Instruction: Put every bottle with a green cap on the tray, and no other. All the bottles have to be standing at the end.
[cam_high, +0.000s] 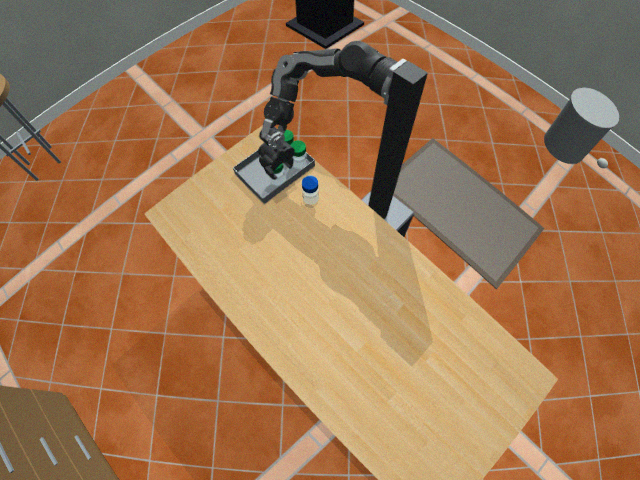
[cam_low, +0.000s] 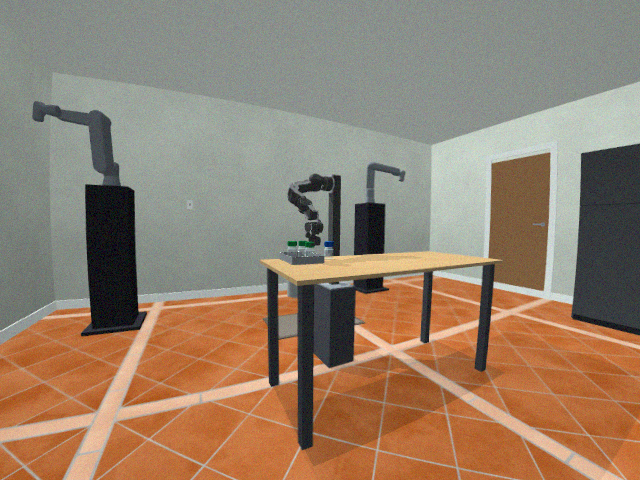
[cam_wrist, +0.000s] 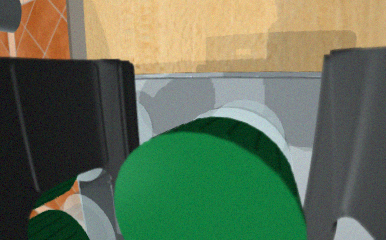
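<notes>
My hand is 20 mm past the tray, 60 mm to the left of it and 80 mm above it. Also, from my hand: blue-capped bottle 30 mm behind, 120 mm to the left, 50 mm below.
</notes>
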